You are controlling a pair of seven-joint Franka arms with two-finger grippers.
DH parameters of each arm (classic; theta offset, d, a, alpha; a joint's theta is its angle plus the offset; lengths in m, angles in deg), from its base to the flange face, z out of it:
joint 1: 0 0.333 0 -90
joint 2: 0 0 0 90
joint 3: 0 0.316 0.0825 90
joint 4: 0 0 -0.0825 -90
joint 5: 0 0.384 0 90
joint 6: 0 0 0.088 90
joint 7: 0 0.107 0 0
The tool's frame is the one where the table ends.
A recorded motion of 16 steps. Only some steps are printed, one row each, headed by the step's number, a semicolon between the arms.
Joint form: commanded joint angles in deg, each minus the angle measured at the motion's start. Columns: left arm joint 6, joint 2, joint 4, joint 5, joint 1, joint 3, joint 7; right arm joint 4, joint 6, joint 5, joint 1, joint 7, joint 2, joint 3.
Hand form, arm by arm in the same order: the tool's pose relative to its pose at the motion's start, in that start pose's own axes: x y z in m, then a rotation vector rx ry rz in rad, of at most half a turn. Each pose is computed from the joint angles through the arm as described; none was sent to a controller.
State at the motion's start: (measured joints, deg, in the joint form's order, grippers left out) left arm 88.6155 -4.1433 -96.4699 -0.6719 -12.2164 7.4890 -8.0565; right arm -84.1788 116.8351 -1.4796 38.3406 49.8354 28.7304 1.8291
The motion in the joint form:
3: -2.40 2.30 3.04 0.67 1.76 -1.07 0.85; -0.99 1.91 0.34 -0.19 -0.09 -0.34 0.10
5: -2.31 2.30 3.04 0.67 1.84 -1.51 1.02; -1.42 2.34 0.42 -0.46 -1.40 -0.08 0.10
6: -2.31 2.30 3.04 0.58 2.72 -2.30 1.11; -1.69 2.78 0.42 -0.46 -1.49 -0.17 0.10
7: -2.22 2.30 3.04 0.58 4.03 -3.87 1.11; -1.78 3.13 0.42 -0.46 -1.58 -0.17 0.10
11: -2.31 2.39 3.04 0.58 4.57 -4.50 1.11; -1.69 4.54 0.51 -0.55 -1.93 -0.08 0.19
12: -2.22 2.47 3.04 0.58 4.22 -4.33 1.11; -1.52 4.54 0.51 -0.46 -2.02 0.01 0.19
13: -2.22 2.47 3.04 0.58 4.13 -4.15 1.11; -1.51 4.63 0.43 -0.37 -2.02 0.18 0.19
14: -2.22 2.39 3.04 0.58 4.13 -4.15 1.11; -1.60 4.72 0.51 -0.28 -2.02 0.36 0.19
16: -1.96 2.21 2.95 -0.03 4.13 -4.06 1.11; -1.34 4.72 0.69 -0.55 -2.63 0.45 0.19
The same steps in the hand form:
3: 0.0092 -0.0050 -0.0009 0.0201 -0.0260 0.0016; 0.0005 0.0006 0.0009 0.0206 0.0097 0.0027
5: 0.0090 -0.0016 -0.0010 0.0206 -0.0244 0.0109; 0.0024 0.0033 0.0070 0.0178 0.0061 -0.0149
6: 0.0090 -0.0021 -0.0011 0.0194 -0.0245 0.0109; 0.0022 0.0034 0.0074 0.0212 0.0091 -0.0166
7: 0.0088 0.0005 -0.0012 0.0204 -0.0228 0.0154; 0.0024 0.0032 0.0076 0.0246 0.0121 -0.0181
11: 0.0090 0.0015 -0.0002 0.0213 -0.0258 0.0169; 0.0044 0.0011 0.0057 0.0445 0.0269 -0.0231
12: 0.0094 0.0032 0.0004 0.0216 -0.0256 0.0200; 0.0040 -0.0001 0.0054 0.0456 0.0277 -0.0262
13: 0.0095 0.0024 0.0004 0.0213 -0.0257 0.0184; 0.0033 -0.0010 0.0072 0.0441 0.0276 -0.0284
14: 0.0091 0.0023 -0.0003 0.0211 -0.0243 0.0184; 0.0023 -0.0017 0.0101 0.0427 0.0244 -0.0293
16: 0.0085 0.0026 -0.0016 0.0094 -0.0197 0.0175; 0.0054 -0.0003 0.0091 0.0463 0.0249 -0.0336

